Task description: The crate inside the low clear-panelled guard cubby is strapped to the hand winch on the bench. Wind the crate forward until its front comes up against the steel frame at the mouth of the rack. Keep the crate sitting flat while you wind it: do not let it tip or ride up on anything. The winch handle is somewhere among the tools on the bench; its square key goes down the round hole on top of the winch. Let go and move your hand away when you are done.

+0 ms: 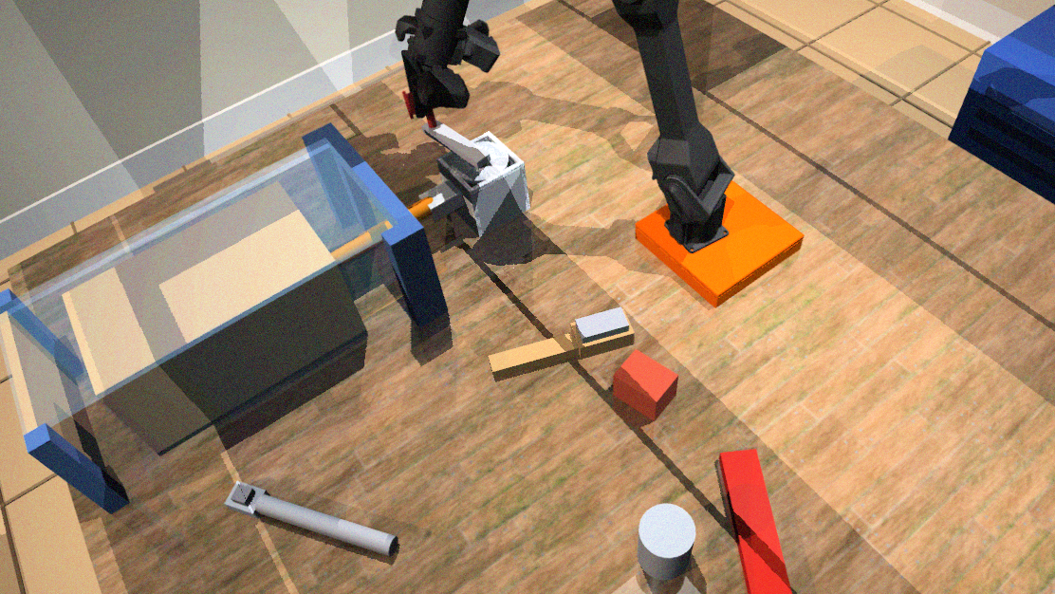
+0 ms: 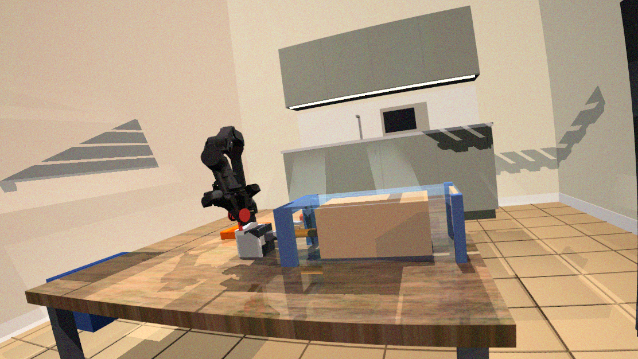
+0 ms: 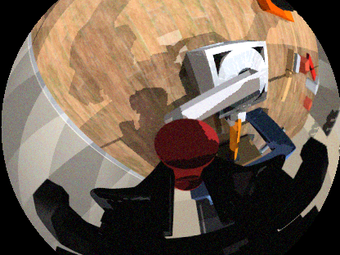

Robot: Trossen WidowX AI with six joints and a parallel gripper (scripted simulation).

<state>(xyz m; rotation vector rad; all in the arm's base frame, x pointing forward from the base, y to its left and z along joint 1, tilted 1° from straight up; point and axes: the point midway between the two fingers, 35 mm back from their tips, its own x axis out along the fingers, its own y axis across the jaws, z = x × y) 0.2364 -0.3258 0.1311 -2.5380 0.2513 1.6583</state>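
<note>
Now: the winch handle 40 mm to the left of my gripper tip, 30 mm below it and 30 mm behind it. The rest, counted from my gripper tip: red knob (10 mm behind); grey winch (100 mm below, 90 mm to the left, 60 mm behind); clear-panelled cubby (360 mm ahead, 140 mm to the left, 20 mm below).
</note>
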